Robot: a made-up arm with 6 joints. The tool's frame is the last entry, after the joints. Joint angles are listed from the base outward.
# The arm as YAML. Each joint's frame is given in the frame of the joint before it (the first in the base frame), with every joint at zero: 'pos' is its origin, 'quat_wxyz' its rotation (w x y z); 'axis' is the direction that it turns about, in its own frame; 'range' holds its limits. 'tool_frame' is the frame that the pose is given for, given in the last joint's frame.
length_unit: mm
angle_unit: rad
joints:
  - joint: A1
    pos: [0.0, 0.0, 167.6]
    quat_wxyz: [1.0, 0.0, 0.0, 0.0]
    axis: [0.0, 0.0, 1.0]
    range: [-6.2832, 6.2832]
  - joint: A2
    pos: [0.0, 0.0, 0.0]
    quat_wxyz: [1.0, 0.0, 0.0, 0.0]
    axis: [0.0, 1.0, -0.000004]
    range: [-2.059, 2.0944]
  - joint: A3
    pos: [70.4, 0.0, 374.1]
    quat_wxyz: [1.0, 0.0, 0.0, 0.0]
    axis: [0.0, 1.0, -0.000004]
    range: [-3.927, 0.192]
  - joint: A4
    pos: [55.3, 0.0, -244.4]
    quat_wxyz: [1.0, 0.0, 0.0, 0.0]
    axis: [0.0, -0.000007, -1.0]
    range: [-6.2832, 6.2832]
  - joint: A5
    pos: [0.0, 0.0, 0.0]
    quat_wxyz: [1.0, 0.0, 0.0, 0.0]
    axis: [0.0, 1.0, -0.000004]
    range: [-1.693, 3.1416]
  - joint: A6
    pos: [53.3, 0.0, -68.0]
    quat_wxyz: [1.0, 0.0, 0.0, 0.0]
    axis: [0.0, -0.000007, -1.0]
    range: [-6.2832, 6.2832]
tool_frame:
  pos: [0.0, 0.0, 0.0]
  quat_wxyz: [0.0, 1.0, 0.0, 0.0]
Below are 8 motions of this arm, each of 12 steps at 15 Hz.
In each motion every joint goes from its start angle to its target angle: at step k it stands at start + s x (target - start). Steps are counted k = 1, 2, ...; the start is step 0. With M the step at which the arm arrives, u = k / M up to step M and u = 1 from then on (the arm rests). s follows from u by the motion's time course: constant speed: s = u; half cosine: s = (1 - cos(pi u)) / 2; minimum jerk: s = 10 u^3 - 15 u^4 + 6 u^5.
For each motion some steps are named. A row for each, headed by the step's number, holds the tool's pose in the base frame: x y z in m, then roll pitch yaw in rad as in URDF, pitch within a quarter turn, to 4 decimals.
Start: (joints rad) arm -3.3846 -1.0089 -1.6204 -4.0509 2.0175 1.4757
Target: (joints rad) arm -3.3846 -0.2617 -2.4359 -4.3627 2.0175 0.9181
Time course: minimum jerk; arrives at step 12
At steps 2, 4, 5, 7, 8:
2: 0.2134 -0.1221 0.7154 -1.6862 0.2848 -2.6533
4: 0.1771 -0.1158 0.7471 -1.7117 0.1965 -2.6949
5: 0.1457 -0.1101 0.7684 -1.7317 0.1264 -2.7244
7: 0.0682 -0.0949 0.8037 -1.7783 -0.0327 -2.7802
8: 0.0313 -0.0873 0.8135 -1.8005 -0.1042 -2.8004

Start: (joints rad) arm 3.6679 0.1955 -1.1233 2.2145 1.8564 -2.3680
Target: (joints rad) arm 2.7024 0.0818 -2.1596 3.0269 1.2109 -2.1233
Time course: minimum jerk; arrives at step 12
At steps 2, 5, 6, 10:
2: -0.3487 -0.2575 0.4503 0.2522 -0.8448 1.5648
5: -0.4233 -0.1257 0.5640 0.2897 -0.6044 1.0615
6: -0.4267 -0.0515 0.6202 0.2630 -0.4670 0.8848
10: -0.3151 0.1278 0.7674 0.1808 -0.0380 0.5449

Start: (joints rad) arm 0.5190 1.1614 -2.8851 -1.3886 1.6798 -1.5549
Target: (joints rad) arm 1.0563 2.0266 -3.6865 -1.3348 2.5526 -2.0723
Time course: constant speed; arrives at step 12
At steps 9, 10, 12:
9: 0.4158 0.4095 0.0713 -2.0702 1.0673 2.8568
10: 0.3860 0.4133 0.0447 -2.0057 1.0102 2.8969
12: 0.3245 0.4119 -0.0050 -1.9017 0.8944 2.9497

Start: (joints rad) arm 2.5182 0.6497 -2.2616 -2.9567 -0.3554 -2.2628
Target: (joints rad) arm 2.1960 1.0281 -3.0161 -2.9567 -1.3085 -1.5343
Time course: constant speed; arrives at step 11
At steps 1, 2, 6, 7, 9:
1: -0.4653 0.3378 0.4137 -1.9621 -0.3998 1.1614
2: -0.4568 0.3519 0.4096 -2.0053 -0.3281 1.1385
6: -0.4127 0.4014 0.3911 -2.1855 -0.0612 0.9883
7: -0.3994 0.4119 0.3862 -2.2351 -0.0017 0.9364
9: -0.3704 0.4300 0.3758 -2.3422 0.1051 0.8155

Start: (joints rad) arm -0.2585 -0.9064 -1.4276 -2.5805 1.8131 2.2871
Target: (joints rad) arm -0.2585 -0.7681 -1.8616 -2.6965 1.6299 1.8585
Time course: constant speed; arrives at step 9
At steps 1, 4, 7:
1: -0.1428 -0.0043 0.7439 -1.1191 0.2296 2.0186
4: -0.1532 0.0023 0.7677 -1.1372 0.1671 1.9466
7: -0.1642 0.0092 0.7882 -1.1563 0.1000 1.8714

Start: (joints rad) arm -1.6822 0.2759 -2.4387 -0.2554 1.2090 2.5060
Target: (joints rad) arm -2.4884 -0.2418 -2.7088 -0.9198 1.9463 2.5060
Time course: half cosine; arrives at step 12
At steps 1, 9, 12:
1: -0.0645 -0.4167 0.6999 -2.2713 0.5469 2.3020
9: -0.1055 -0.0211 0.8134 -2.1476 0.6005 1.0766
12: -0.0597 0.0372 0.8128 -2.2022 0.6579 0.8118

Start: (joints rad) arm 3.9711 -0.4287 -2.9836 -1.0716 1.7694 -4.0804
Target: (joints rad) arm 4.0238 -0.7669 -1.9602 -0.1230 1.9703 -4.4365
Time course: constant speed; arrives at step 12
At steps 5, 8, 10, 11, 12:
5: 0.0487 0.1317 0.7971 -1.8986 0.4521 1.5957
8: 0.0404 0.1009 0.7717 -2.0905 0.2666 1.8102
10: 0.0389 0.0821 0.7477 -2.2365 0.1835 1.9698
11: 0.0393 0.0734 0.7340 -2.3132 0.1566 2.0537
12: 0.0405 0.0654 0.7192 -2.3912 0.1403 2.1395

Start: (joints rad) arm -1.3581 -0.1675 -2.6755 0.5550 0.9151 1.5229
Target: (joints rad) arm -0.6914 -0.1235 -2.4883 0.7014 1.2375 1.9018
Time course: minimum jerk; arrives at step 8
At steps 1, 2, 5, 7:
1: 0.0267 -0.0656 0.8723 -1.1812 0.1195 -2.3975
2: 0.0346 -0.0726 0.8697 -1.2232 0.1638 -2.3165
5: 0.1102 -0.0934 0.8450 -1.5225 0.5061 -1.8271
7: 0.1458 -0.0842 0.8318 -1.6659 0.6527 -1.6763

